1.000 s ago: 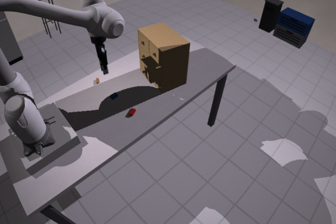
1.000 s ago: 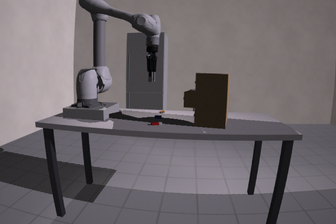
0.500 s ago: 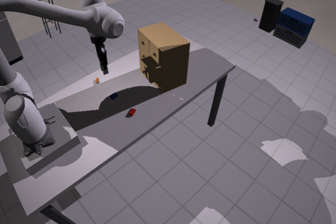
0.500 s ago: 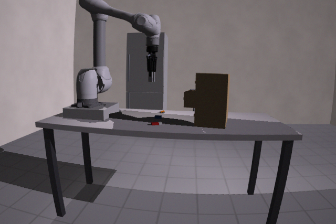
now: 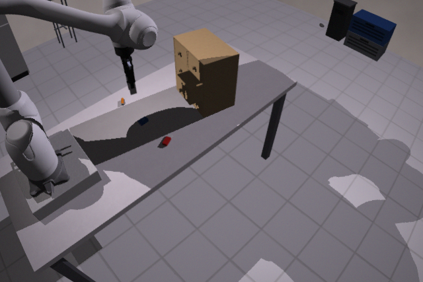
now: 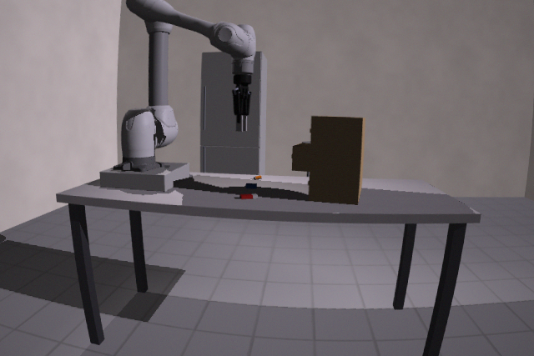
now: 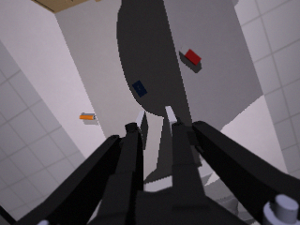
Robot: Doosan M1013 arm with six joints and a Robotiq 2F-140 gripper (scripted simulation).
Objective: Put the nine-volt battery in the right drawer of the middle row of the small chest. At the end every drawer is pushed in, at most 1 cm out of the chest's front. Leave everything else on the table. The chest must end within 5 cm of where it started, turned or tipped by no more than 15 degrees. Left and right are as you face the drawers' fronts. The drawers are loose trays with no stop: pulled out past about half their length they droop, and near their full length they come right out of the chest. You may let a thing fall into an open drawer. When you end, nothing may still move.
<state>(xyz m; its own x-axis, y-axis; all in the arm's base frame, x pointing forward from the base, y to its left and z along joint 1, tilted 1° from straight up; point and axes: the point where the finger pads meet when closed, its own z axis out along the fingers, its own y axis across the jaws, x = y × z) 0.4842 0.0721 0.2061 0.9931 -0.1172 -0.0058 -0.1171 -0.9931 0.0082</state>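
Now: hand 2 cm short of the blue nine-volt battery, 4 cm to the right of it and 27 cm above it. Round my hand: red block (9 cm ahead, 12 cm to the right, 27 cm below); small orange thing (1 cm behind, 25 cm to the left, 27 cm below).
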